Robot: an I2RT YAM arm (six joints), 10 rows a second.
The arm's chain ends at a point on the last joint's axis. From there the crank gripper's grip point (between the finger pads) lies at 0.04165 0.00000 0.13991 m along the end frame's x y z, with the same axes.
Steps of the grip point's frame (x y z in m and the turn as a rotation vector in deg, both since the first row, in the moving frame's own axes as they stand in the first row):
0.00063 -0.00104 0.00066 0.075 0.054 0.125
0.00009 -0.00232 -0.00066 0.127 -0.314 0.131
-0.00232 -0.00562 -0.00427 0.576 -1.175 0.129
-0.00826 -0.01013 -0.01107 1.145 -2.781 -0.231
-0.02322 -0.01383 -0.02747 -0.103 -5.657 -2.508
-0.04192 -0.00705 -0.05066 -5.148 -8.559 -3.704
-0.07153 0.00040 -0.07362 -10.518 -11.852 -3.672
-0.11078 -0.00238 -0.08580 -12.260 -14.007 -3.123
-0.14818 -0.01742 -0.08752 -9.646 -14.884 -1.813
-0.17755 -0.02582 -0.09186 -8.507 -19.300 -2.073
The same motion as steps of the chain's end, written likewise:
0.00050 -0.00095 0.00070 0.075 0.054 0.125
0.00086 -0.00210 -0.00089 0.127 -0.314 0.131
0.00056 -0.00430 -0.00509 0.576 -1.175 0.129
-0.00142 -0.00716 -0.01290 1.145 -2.781 -0.231
-0.00920 -0.01257 -0.03089 -0.103 -5.657 -2.508
-0.02100 -0.01782 -0.05485 -5.148 -8.559 -3.704
-0.04282 -0.02401 -0.07705 -10.518 -11.852 -3.672
-0.07671 -0.03155 -0.08872 -12.260 -14.007 -3.123
-0.11137 -0.04077 -0.09163 -9.646 -14.884 -1.813
-0.12950 -0.04652 -0.09631 -8.507 -19.300 -2.073

